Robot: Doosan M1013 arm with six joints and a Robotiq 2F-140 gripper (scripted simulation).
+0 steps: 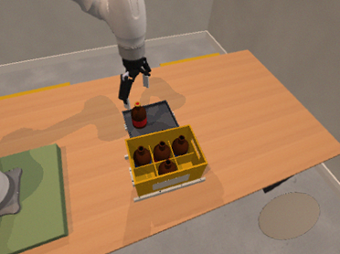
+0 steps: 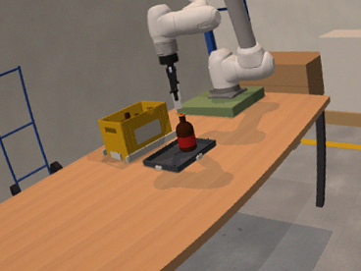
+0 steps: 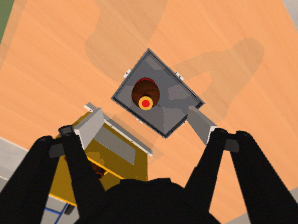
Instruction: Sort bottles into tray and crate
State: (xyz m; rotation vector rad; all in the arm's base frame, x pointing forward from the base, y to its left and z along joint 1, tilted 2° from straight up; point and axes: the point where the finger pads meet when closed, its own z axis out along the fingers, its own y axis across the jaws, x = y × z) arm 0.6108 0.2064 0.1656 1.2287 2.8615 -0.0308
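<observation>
My gripper is now 13 cm above the bottle. From my hand the other things lie so: crate 4 cm ahead, 27 cm to the right, 13 cm below; then tray 5 cm ahead, 20 cm below.
</observation>
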